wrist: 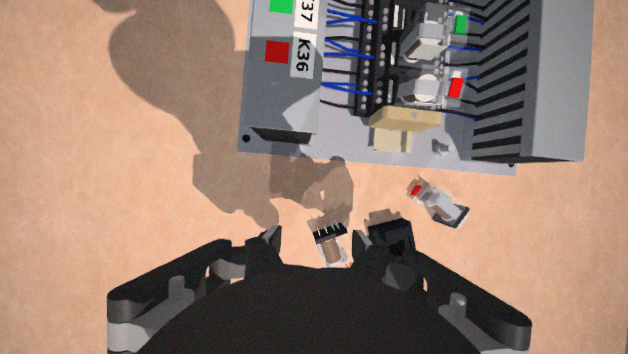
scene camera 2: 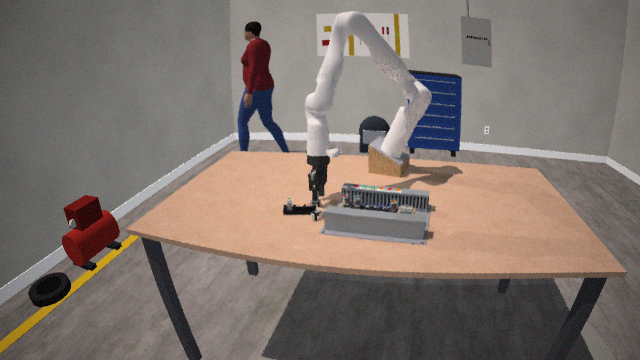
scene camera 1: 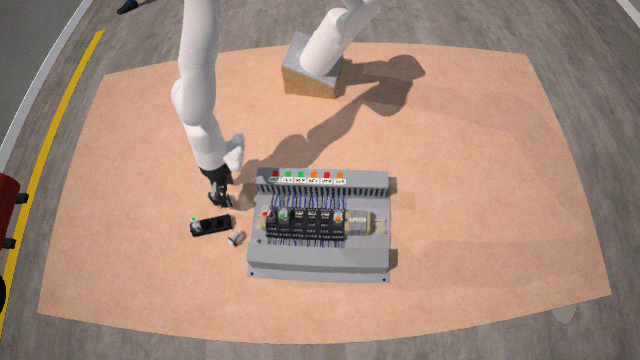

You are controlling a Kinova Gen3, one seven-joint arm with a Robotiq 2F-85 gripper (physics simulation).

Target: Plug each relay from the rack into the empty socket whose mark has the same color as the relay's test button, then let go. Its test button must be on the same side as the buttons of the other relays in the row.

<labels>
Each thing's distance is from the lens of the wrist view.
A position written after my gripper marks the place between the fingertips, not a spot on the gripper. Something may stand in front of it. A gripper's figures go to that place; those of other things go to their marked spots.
my gripper [wrist: 316, 239]: 0.17 m
black rack [wrist: 397, 235]: 0.18 m
grey panel [wrist: 341, 136]: 0.18 m
</labels>
